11 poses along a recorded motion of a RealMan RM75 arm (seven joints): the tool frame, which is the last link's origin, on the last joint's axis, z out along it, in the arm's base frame.
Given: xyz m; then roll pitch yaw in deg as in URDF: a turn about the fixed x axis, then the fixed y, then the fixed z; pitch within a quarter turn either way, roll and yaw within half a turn.
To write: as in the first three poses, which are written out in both.
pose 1, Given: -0.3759, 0.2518, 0.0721, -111.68, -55.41, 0.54
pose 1, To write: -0.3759, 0.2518, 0.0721, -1.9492, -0.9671, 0.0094
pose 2, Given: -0.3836, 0.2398, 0.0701, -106.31, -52.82, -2.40
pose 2, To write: -0.3836, 0.2398, 0.0701, -1.8555, -0.9219, -0.0419
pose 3, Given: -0.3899, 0.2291, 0.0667, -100.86, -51.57, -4.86
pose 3, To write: -0.3899, 0.2291, 0.0667, -1.7603, -0.9001, -0.0848
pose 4, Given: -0.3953, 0.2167, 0.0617, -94.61, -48.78, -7.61
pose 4, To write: -0.3953, 0.2167, 0.0617, -1.6513, -0.8514, -0.1328
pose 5, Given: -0.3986, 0.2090, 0.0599, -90.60, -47.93, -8.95
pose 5, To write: -0.3986, 0.2090, 0.0599, -1.5813, -0.8365, -0.1562
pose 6, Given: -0.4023, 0.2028, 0.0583, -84.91, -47.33, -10.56
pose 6, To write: -0.4023, 0.2028, 0.0583, -1.4820, -0.8261, -0.1843
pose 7, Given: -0.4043, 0.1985, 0.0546, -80.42, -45.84, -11.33
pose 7, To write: -0.4043, 0.1985, 0.0546, -1.4036, -0.8001, -0.1977
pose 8, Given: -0.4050, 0.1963, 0.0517, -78.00, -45.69, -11.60
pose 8, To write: -0.4050, 0.1963, 0.0517, -1.3614, -0.7974, -0.2025
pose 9, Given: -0.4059, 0.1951, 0.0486, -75.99, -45.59, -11.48
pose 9, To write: -0.4059, 0.1951, 0.0486, -1.3263, -0.7957, -0.2004
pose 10, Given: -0.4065, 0.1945, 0.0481, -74.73, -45.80, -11.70
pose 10, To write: -0.4065, 0.1945, 0.0481, -1.3043, -0.7994, -0.2042
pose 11, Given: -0.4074, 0.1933, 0.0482, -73.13, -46.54, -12.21
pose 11, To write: -0.4074, 0.1933, 0.0482, -1.2764, -0.8123, -0.2131
